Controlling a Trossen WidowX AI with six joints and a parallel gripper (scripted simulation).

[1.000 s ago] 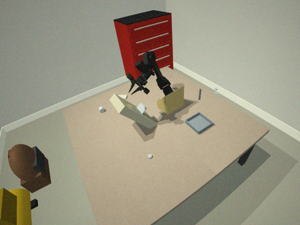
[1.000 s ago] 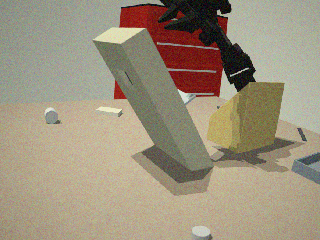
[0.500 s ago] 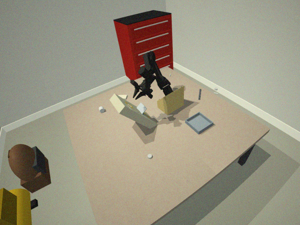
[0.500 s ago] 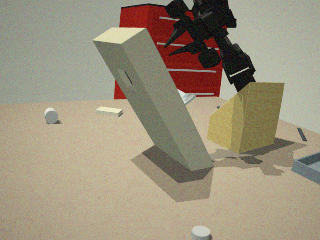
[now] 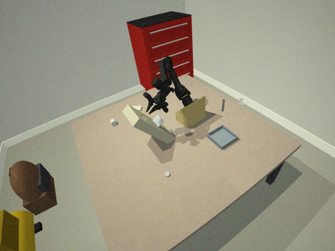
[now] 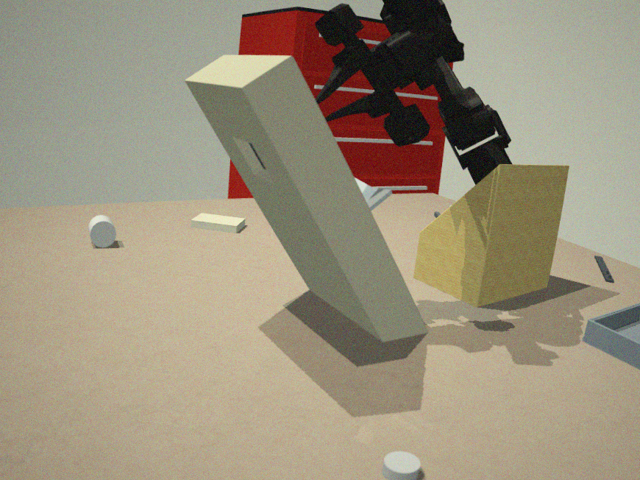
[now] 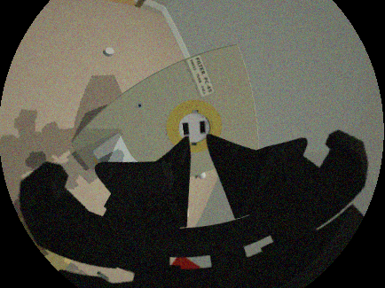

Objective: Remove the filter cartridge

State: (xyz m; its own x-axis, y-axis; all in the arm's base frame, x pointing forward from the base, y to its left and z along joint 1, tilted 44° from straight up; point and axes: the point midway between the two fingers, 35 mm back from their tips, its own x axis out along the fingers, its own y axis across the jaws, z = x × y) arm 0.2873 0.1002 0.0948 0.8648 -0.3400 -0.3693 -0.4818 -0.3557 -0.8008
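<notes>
My gripper tip is now 40 mm short of the round white filter cartridge and 30 mm above it. Also, from my gripper tip: service panel: 100 mm below; then small beige block: 50 mm behind, 430 mm to the right, 250 mm below; then pale bracket: 60 mm behind, 120 mm below.
</notes>
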